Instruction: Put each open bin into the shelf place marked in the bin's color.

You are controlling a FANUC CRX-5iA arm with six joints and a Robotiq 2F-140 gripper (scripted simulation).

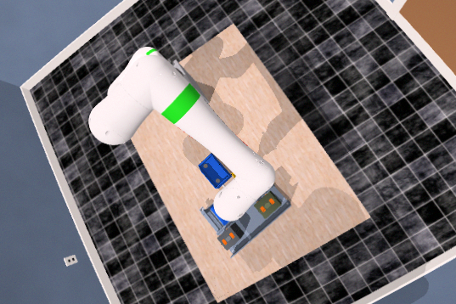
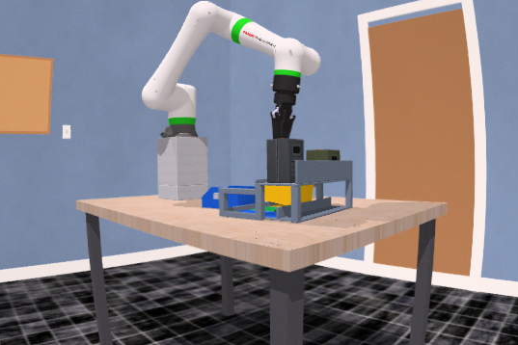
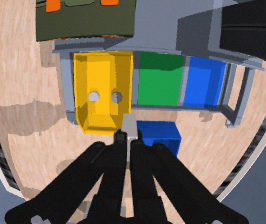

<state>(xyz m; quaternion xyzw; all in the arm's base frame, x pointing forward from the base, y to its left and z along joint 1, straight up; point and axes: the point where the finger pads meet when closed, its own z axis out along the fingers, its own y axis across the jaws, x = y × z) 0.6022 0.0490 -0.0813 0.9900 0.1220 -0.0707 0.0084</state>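
Now: the yellow bin 140 mm below my hand, 40 mm to the left of it and 20 mm behind it. From my hand the other things lie so: dark box (180 mm ahead, 140 mm to the right, 30 mm below); then blue bin (160 mm below, 150 mm behind, 110 mm to the right).
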